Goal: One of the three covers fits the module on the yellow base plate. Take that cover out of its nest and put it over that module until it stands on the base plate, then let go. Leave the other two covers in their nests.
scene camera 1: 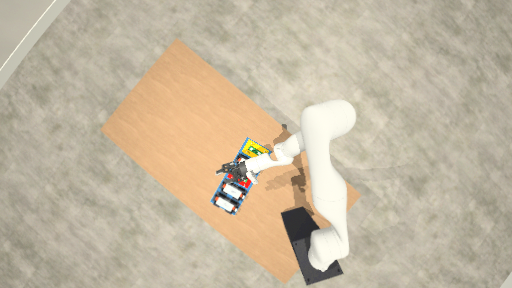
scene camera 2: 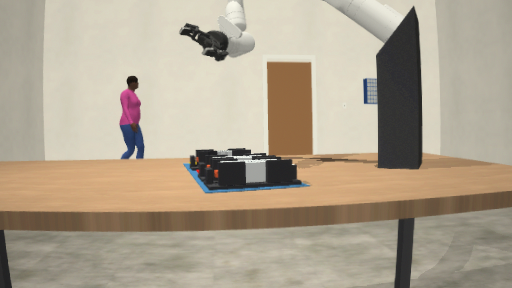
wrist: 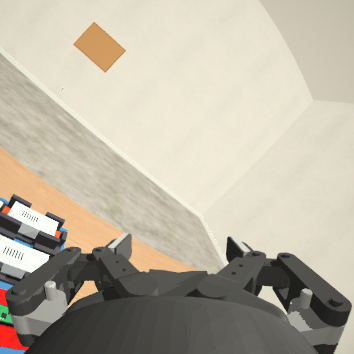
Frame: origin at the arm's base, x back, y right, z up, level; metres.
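Seen in the pictures: gripper, fingertip midpoint: (scene camera 1: 221, 178) (scene camera 2: 192, 41) (wrist: 178, 246); arm's base, origin of the base link: (scene camera 2: 400, 36).
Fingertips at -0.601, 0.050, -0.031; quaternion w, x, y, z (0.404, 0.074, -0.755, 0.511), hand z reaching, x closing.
Offsets run from my fingertips to a thing's top centre, as dx, dy, dz. "pt": to the spot under its first point.
The yellow base plate {+0.077, +0.189, -0.347} (scene camera 1: 250, 142) with its green module {pt +0.075, +0.204, -0.327} (scene camera 1: 256, 149) is at the upper end of the blue-edged row in scene camera 1. Beside it, a cover {pt +0.031, +0.082, -0.303} (scene camera 1: 241, 160) is mostly hidden by the arm. Two white covers with black nest parts, the middle one {+0.102, -0.134, -0.303} (scene camera 1: 233, 190) (wrist: 15, 252) and the end one {+0.111, -0.242, -0.303} (scene camera 1: 225, 203) (scene camera 2: 255, 171) (wrist: 32, 217), sit in their nests at the lower end. My gripper (scene camera 1: 225, 175) (scene camera 2: 196, 45) (wrist: 178, 246) is open and empty, high above the table, pointing sideways. It touches no cover.
A red base plate (scene camera 1: 245, 182) (wrist: 12, 337) with a green module (wrist: 4, 315) lies between the covers, partly hidden by the gripper in scene camera 1. The arm's black mount (scene camera 1: 300, 225) (scene camera 2: 400, 110) stands at the table's end. A person (scene camera 2: 131, 107) stands beyond the table.
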